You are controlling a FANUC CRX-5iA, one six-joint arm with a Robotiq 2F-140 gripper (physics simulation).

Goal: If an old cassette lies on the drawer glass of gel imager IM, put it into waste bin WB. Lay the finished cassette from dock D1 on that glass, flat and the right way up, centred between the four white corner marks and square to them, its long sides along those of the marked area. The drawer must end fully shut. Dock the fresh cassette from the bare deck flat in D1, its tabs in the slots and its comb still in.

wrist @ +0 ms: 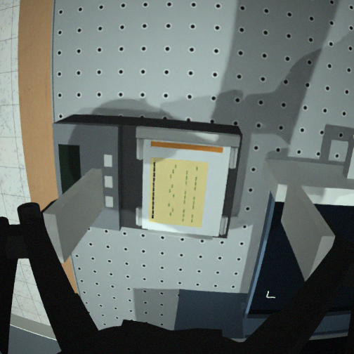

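The finished cassette (178, 192), a white tray with a yellow gel, dark and green bands and an orange comb bar along its upper edge, lies in dock D1 (129, 175) in the middle of the wrist view. Pale clips stand at its corners. My gripper (192, 195) is open and empty, its fingers wide apart above the dock, one left and one right of the cassette. The dark drawer glass (280, 270) of imager IM is exposed at the lower right, with one white corner mark (270, 295) showing. My right finger hides part of it. The fresh cassette and bin WB do not show.
The dock's grey panel (95, 137) with pale buttons and a dark display lies at the left. The drawer's pale front (320, 175) and its handle (327, 146) are at the right. A perforated deck (145, 50) surrounds them, with a wooden edge (36, 100) at the left.
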